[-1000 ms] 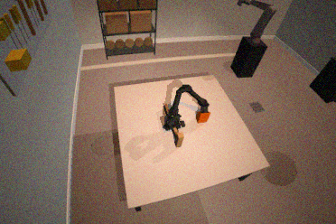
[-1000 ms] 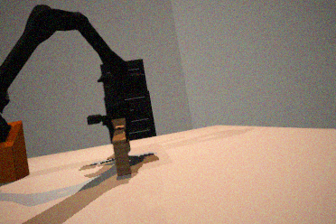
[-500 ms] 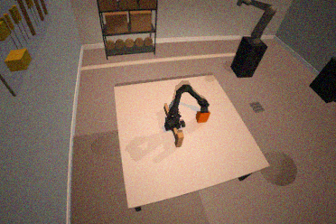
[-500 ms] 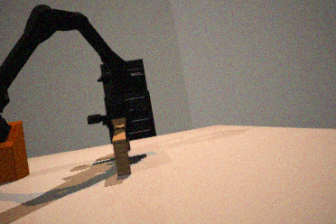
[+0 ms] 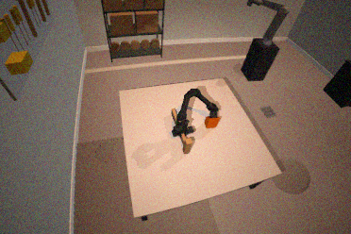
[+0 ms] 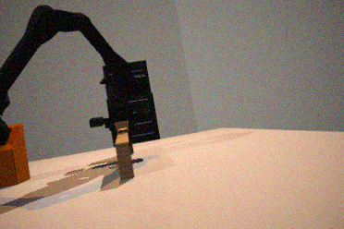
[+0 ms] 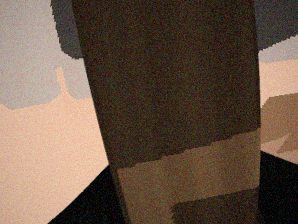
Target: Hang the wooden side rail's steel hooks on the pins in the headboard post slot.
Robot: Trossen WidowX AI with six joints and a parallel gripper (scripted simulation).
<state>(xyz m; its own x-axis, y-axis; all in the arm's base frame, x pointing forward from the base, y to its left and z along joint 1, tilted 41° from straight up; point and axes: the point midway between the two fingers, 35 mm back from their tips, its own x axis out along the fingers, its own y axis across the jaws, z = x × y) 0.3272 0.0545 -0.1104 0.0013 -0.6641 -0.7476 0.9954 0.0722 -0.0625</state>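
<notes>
Now: gripper tip 13 cm to the right of the wooden headboard post, 4 cm below it and 1 cm past it.
</notes>
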